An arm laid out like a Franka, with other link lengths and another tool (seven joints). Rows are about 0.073 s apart.
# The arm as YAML. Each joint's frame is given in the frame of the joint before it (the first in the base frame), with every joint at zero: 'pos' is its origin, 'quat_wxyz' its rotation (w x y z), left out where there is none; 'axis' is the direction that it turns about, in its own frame. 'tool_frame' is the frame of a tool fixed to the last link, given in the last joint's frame.
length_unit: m
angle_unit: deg
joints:
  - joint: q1
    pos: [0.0, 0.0, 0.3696]
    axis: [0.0, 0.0, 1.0]
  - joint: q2
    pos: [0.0, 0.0, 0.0]
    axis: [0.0, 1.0, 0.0]
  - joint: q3
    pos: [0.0, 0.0, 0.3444]
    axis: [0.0, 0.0, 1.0]
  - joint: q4
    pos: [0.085, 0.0, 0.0]
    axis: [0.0, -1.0, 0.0]
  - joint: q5
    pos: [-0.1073, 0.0, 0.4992]
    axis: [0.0, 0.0, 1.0]
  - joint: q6
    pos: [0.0, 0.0, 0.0]
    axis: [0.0, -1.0, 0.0]
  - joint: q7
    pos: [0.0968, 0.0, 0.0]
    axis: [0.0, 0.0, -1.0]
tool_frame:
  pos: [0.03, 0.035, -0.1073]
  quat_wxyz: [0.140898, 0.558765, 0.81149, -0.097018]
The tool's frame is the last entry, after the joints.
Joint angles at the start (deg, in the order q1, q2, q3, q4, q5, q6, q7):
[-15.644, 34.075, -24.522, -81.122, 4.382, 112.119, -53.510]
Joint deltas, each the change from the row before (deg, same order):
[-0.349, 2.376, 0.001, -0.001, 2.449, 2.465, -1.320]
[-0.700, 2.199, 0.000, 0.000, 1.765, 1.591, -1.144]
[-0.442, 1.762, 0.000, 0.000, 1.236, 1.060, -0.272]
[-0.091, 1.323, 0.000, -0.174, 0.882, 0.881, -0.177]
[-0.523, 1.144, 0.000, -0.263, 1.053, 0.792, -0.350]
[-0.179, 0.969, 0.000, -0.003, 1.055, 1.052, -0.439]
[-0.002, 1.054, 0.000, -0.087, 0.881, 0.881, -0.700]
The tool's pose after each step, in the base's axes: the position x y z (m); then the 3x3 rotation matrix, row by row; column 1 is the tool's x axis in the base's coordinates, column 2 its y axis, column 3 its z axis. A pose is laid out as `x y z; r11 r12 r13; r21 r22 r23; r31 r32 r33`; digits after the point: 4 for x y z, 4 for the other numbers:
0.7171 -0.4550 0.3779; -0.5932 0.7960 0.1202; 0.7159 0.5899 -0.3736; -0.3683 -0.1355 -0.9198
0.7147 -0.4638 0.3499; -0.5914 0.7973 0.1209; 0.7225 0.5904 -0.3597; -0.3582 -0.1254 -0.9252
0.7128 -0.4693 0.3270; -0.5846 0.8031 0.1149; 0.7326 0.5834 -0.3506; -0.3486 -0.1208 -0.9295
0.7121 -0.4705 0.3082; -0.5823 0.8055 0.1098; 0.7383 0.5805 -0.3434; -0.3403 -0.1189 -0.9328
0.7070 -0.4767 0.2910; -0.5739 0.8122 0.1045; 0.7489 0.5722 -0.3342; -0.3313 -0.1136 -0.9367
0.7064 -0.4790 0.2792; -0.5689 0.8148 0.1112; 0.7521 0.5703 -0.3304; -0.3326 -0.1043 -0.9373
0.7058 -0.4789 0.2651; -0.5724 0.8120 0.1142; 0.7512 0.5750 -0.3241; -0.3289 -0.0998 -0.9391

